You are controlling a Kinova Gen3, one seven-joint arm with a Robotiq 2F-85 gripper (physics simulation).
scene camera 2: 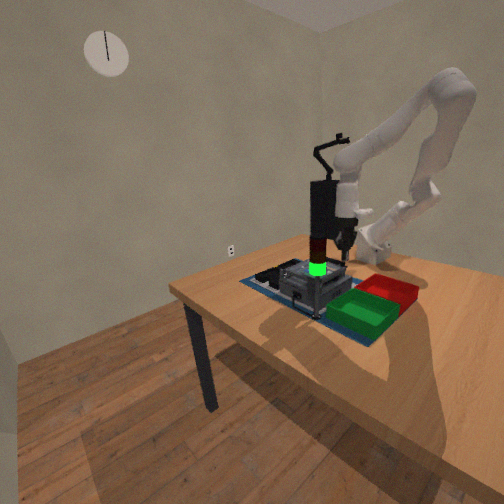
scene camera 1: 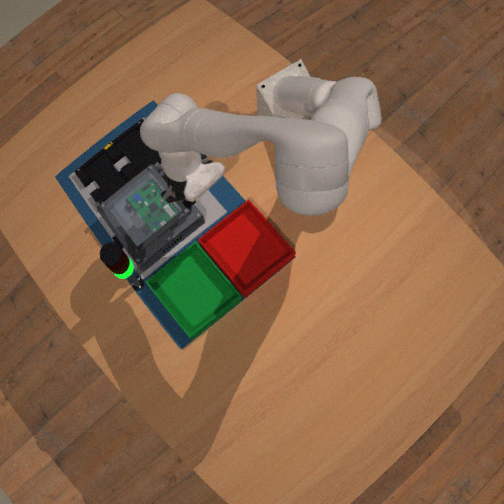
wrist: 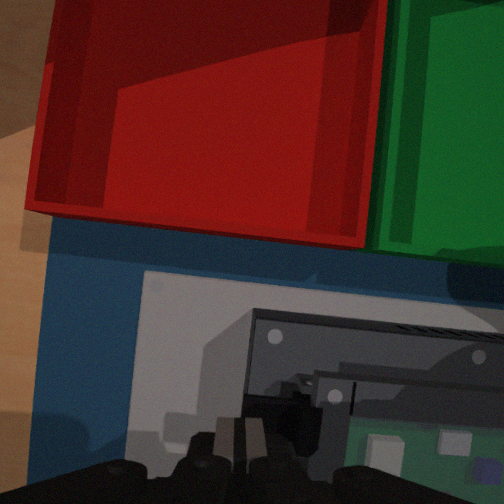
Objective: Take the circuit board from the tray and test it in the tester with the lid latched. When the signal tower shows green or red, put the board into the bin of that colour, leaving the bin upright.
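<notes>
The green circuit board (scene camera 1: pixel 152 205) lies inside the dark grey tester (scene camera 1: pixel 150 217), under its see-through lid, which is down. The board also shows in the wrist view (wrist: pixel 425 455). The signal tower (scene camera 1: pixel 117 262) at the tester's front corner glows green (scene camera 2: pixel 317 268). My gripper (scene camera 1: pixel 186 200) hangs over the tester's edge on the red bin's side, at a black latch part (wrist: pixel 282 415). In the wrist view its fingers (wrist: pixel 245 440) are pressed together with nothing between them. The black tray (scene camera 1: pixel 117 162) behind the tester holds no board.
The green bin (scene camera 1: pixel 192 290) and red bin (scene camera 1: pixel 245 245) stand upright and empty, side by side on the blue mat (scene camera 1: pixel 95 220) in front of the tester. The tall signal tower (scene camera 2: pixel 320 225) stands close beside my wrist.
</notes>
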